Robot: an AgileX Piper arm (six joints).
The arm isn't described. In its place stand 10 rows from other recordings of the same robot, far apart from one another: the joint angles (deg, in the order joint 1, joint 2, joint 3, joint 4, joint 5, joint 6), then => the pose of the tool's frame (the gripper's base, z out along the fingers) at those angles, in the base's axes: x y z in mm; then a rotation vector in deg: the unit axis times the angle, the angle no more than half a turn.
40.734, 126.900, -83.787, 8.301, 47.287, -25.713 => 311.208 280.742 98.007 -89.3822 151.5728 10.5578
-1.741, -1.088, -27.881, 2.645, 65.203, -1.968 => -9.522 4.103 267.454 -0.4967 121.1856 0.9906
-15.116, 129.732, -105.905, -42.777, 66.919, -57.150 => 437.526 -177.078 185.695 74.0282 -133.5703 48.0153
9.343, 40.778, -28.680, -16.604, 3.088, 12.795 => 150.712 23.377 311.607 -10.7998 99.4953 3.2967
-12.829, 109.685, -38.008, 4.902, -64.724, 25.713 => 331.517 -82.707 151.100 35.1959 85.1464 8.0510
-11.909, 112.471, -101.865, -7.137, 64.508, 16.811 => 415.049 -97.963 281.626 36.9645 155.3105 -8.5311
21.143, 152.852, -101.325, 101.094, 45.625, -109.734 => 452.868 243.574 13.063 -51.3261 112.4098 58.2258
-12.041, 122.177, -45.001, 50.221, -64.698, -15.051 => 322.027 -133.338 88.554 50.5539 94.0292 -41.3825
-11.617, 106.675, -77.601, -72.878, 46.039, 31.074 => 384.817 -143.019 256.839 -3.3407 136.1162 -73.1691
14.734, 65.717, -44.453, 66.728, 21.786, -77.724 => 227.421 91.888 310.680 -39.2692 107.8110 21.3981
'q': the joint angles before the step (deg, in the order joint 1, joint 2, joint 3, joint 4, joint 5, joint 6). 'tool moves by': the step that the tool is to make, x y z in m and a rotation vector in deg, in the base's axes. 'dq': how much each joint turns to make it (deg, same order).
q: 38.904, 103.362, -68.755, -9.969, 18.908, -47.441
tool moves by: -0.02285, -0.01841, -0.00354, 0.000, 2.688, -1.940
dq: -0.001, -4.756, 6.990, 0.058, -0.001, 2.520
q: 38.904, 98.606, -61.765, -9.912, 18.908, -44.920
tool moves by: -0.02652, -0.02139, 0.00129, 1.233, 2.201, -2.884
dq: -0.001, -6.245, 7.449, 0.000, -0.059, 3.723
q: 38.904, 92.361, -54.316, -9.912, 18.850, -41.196
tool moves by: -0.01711, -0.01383, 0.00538, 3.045, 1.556, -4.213
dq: 0.000, -4.757, 4.297, 0.001, 0.058, 5.384
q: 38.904, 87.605, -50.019, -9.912, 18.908, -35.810
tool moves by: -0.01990, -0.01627, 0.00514, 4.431, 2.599, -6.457
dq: 0.000, -5.615, 4.700, -0.001, 0.629, 8.194
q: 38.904, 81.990, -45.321, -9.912, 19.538, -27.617
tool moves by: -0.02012, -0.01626, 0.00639, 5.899, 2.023, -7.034
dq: -0.001, -6.246, 4.584, 0.001, 0.057, 9.166
